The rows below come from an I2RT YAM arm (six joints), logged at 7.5 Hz.
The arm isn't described. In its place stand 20 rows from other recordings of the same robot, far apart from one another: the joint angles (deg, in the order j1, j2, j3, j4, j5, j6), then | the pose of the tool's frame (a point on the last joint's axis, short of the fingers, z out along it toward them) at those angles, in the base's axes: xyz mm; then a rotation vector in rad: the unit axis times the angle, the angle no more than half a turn.
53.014, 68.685, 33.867, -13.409, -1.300, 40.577 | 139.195 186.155 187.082 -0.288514 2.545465 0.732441
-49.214, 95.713, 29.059, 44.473, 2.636, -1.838 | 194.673 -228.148 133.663 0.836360 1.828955 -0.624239
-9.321, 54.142, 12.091, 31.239, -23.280, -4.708 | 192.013 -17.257 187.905 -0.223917 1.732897 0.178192
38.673, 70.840, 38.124, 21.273, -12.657, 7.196 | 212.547 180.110 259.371 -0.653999 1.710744 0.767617
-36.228, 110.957, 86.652, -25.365, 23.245, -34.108 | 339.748 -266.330 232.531 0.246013 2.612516 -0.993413
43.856, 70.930, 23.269, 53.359, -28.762, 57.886 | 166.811 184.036 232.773 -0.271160 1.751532 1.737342
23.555, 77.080, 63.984, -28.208, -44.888, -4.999 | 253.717 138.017 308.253 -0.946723 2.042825 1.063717
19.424, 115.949, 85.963, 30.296, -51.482, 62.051 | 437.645 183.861 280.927 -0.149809 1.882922 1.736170
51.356, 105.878, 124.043, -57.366, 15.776, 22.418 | 251.234 298.722 432.394 -0.418619 2.214384 0.391719
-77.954, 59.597, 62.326, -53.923, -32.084, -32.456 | 58.884 -185.329 331.624 0.673760 2.208447 -0.287508
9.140, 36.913, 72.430, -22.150, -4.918, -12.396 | 78.479 15.718 488.535 -0.321032 1.299306 0.009321
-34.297, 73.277, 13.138, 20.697, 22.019, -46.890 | 158.274 -124.111 115.759 -0.045386 2.483282 -1.125391
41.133, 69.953, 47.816, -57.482, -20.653, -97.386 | 141.164 139.960 219.207 -2.630354 0.946583 0.329453
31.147, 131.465, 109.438, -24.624, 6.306, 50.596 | 446.646 265.366 195.525 0.466331 2.403841 0.534686
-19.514, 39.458, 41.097, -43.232, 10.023, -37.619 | 130.748 -52.910 275.864 -0.282706 2.372504 -0.697018
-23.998, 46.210, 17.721, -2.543, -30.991, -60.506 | 163.507 -52.726 186.070 -0.934412 1.821079 -0.353795
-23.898, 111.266, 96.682, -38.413, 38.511, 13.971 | 383.487 -194.167 274.558 1.048885 2.189027 -0.908837
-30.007, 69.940, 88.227, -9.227, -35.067, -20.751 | 222.474 -104.862 511.571 -0.391685 1.394189 -0.294576
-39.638, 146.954, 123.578, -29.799, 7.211, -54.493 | 424.943 -357.821 127.826 -0.291676 2.673694 -0.770782
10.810, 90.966, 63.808, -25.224, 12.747, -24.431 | 331.697 55.338 232.901 -0.663495 2.401972 -0.376761
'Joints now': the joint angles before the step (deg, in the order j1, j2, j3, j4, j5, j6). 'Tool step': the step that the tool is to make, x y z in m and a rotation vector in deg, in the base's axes. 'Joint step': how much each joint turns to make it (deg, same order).
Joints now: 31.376, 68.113, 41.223, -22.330, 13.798, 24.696
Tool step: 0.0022, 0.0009, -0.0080, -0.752, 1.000, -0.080
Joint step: -0.076, 1.493, -0.614, 0.881, 0.096, -0.078
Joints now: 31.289, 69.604, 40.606, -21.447, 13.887, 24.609
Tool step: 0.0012, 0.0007, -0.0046, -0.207, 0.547, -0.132
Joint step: -0.006, 0.873, -0.363, 0.620, -0.004, 0.170
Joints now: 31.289, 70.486, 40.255, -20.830, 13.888, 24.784
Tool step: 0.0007, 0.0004, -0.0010, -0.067, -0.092, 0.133
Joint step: -0.006, 0.259, -0.096, 0.442, -0.006, -0.179
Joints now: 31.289, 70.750, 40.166, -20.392, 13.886, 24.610
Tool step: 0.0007, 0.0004, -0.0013, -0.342, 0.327, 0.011
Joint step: 0.008, 0.437, 0.093, -0.094, 0.094, -0.081
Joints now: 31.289, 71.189, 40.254, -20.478, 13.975, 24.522
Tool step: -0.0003, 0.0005, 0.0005, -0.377, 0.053, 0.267
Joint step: 0.160, 0.011, 0.170, -0.334, 0.164, -0.275
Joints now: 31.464, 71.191, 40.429, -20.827, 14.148, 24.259
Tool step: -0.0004, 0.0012, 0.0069, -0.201, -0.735, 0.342
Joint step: 0.352, -0.612, 1.056, -1.060, 0.441, -0.351
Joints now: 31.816, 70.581, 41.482, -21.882, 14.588, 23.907
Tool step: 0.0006, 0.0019, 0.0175, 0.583, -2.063, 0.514
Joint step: 0.353, -1.314, 2.624, -1.745, 0.354, -0.526
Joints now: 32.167, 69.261, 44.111, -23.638, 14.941, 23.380
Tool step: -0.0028, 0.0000, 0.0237, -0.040, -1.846, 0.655
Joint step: 0.439, -2.003, 3.696, -3.931, 0.614, -0.877
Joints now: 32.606, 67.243, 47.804, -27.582, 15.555, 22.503
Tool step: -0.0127, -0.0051, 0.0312, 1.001, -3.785, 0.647
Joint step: 0.780, -4.735, 3.245, -4.039, 0.958, -0.800
